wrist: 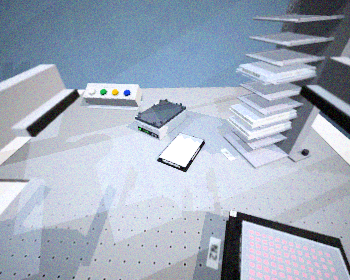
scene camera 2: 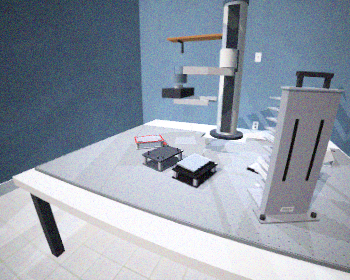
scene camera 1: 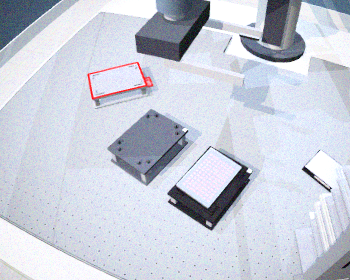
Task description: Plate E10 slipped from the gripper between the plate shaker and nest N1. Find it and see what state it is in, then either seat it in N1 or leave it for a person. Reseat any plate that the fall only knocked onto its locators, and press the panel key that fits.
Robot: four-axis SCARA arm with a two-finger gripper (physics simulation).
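Frame: origin at the arm's base, x back, y right, z up, level; metres.
Where they show: gripper, fingertip midpoint: [wrist: 185, 78] [scene camera 2: 213, 101] [scene camera 1: 253, 55]; arm's base, origin of the base link: [scene camera 2: 225, 134] [scene camera 1: 272, 42].
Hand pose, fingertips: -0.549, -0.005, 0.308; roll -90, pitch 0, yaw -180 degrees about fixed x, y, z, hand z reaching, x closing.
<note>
Things, the pixels of their top centre, and the offset from my fingertips, as dx, dy, dz. "pt": a spot on its surface instead.
- black edge, surface spot: [scene camera 1: 322, 166] [wrist: 179, 154] pt +0.017, -0.227, -0.280
- plate shaker, surface spot: [wrist: 161, 116] pt +0.075, -0.354, -0.240
- plate with pink wells, middle of its top: [wrist: 294, 264] [scene camera 1: 209, 174] [scene camera 2: 194, 160] -0.140, +0.030, -0.230
- black nest, middle of its top: [wrist: 288, 263] [scene camera 1: 211, 180] [scene camera 2: 195, 164] -0.142, +0.024, -0.246
- dark grey nest, middle of its top: [scene camera 1: 147, 135] [scene camera 2: 163, 150] -0.089, +0.203, -0.232
- key panel, middle of its top: [wrist: 110, 85] +0.298, -0.546, -0.211
- red-edged tray, middle of its top: [scene camera 1: 115, 78] [scene camera 2: 148, 137] +0.091, +0.396, -0.249
A plate with a white top and black edge [scene camera 1: 322, 166] [wrist: 182, 151] lies on the deck in front of the plate shaker [wrist: 161, 116]; its label is too small to read. A plate with pink wells [scene camera 1: 210, 175] [scene camera 2: 195, 162] [wrist: 292, 255] rests on a black nest [scene camera 1: 220, 212] [wrist: 231, 245]; whether it sits fully down is not clear. A dark grey nest [scene camera 1: 147, 142] [scene camera 2: 163, 154] beside it bears no plate. The key panel [wrist: 112, 100] has white, green, yellow and blue keys. My gripper [scene camera 1: 251, 56] [wrist: 185, 78] is open and empty, high above the deck.
A tall plate rack [scene camera 2: 305, 150] [wrist: 305, 125] stands at the right, with plates on some shelves. A red-edged tray [scene camera 1: 90, 86] [scene camera 2: 149, 136] stands beyond the grey nest. The arm's column [scene camera 2: 234, 75] rises at the back, near a wall shelf [scene camera 2: 195, 38].
</note>
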